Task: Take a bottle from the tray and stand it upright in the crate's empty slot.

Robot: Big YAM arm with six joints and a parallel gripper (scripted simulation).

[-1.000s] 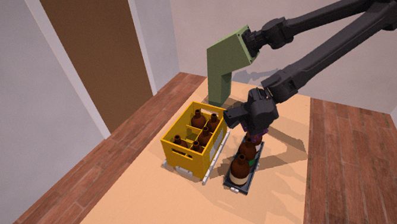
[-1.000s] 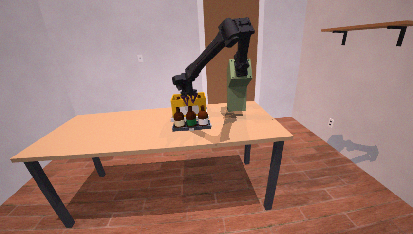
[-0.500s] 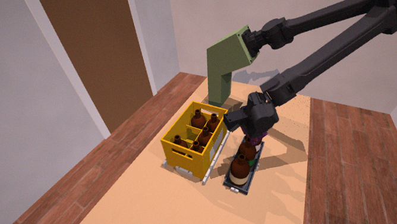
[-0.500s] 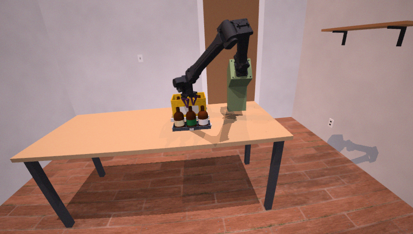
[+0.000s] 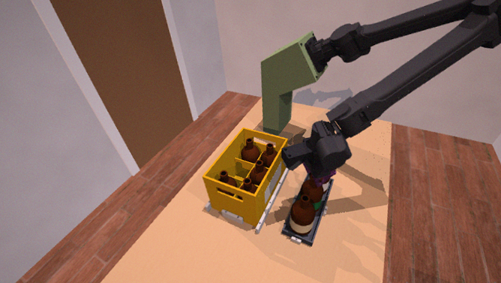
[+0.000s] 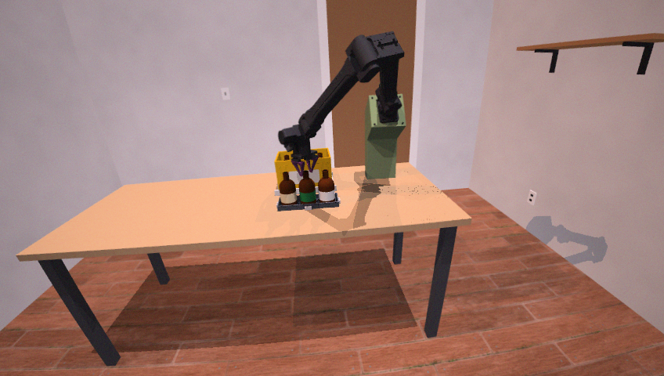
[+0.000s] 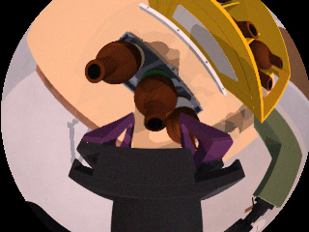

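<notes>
Now: hand 70 mm above the glass bottle. The rest, counted from my hand: dark tray 140 mm below; then yellow crate 220 mm to the right, 70 mm below, 20 mm ahead.
</notes>
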